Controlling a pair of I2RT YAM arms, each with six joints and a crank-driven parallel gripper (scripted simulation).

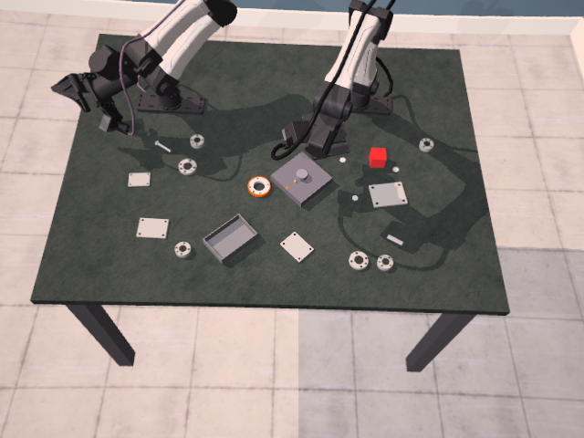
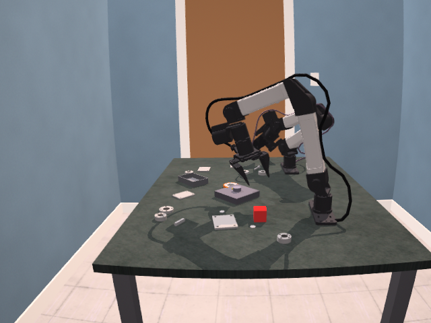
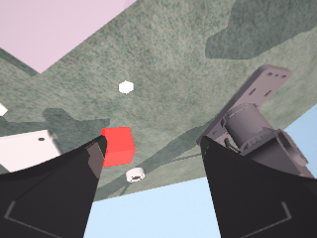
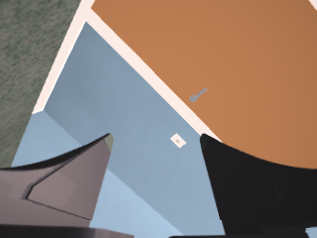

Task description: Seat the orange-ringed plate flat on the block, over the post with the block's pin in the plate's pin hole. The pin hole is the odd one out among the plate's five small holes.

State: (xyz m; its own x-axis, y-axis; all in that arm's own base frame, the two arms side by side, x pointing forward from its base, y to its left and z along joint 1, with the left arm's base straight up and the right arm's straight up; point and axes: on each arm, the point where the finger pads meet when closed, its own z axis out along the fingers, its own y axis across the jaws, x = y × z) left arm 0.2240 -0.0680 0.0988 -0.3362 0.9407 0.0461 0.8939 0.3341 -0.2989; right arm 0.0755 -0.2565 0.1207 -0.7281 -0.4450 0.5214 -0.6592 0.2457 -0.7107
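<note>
Right now my left hand is 120 mm to the left of the grey-purple block, 90 mm short of it and 80 mm above it. Round my left hand: red cube: 130 mm to the left, 80 mm below, 10 mm ahead; then grey tray: 290 mm to the right, 260 mm ahead, 90 mm below; then orange-ringed plate: 220 mm to the right, 90 mm below, 90 mm ahead.
</note>
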